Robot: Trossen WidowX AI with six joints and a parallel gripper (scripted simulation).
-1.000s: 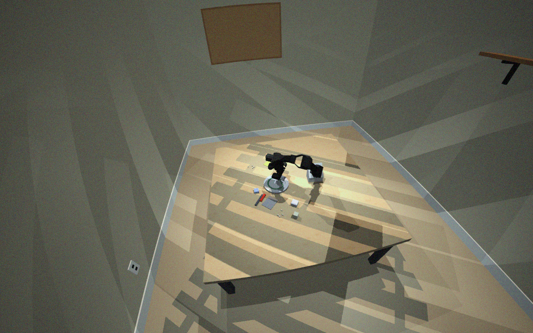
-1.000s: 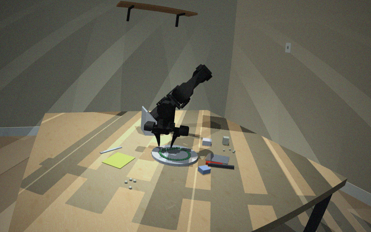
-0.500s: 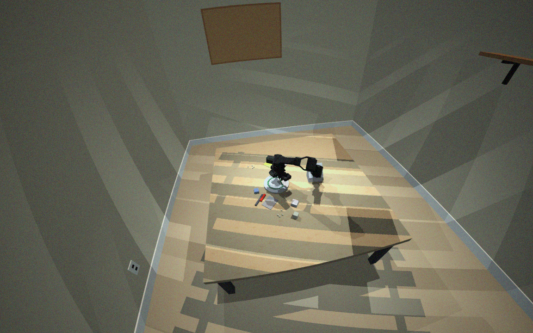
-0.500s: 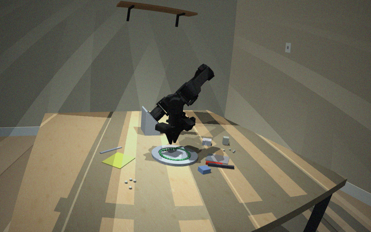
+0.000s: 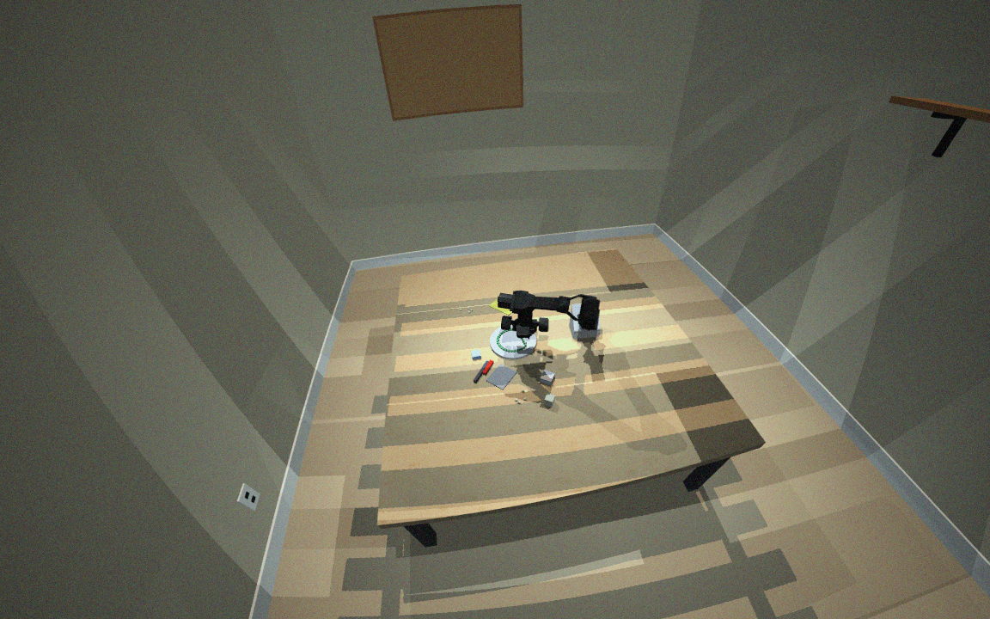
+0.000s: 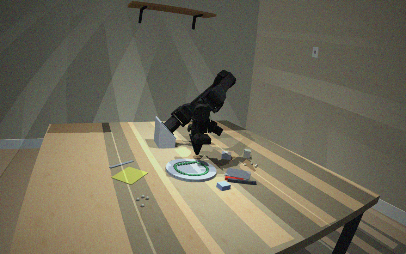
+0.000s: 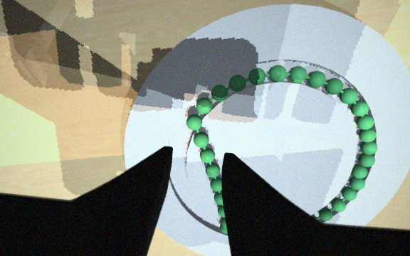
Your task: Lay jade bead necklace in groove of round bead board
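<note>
Right now the round grey bead board is 40 mm ahead of my gripper tip, 40 mm to the right of it and 40 mm below it. From my gripper tip the other things lie so: grey plate: 140 mm ahead, 120 mm to the left, 50 mm below; blue block: 210 mm ahead, 10 mm to the right, 40 mm below; red and black pen: 190 mm ahead, 70 mm to the left, 50 mm below.
</note>
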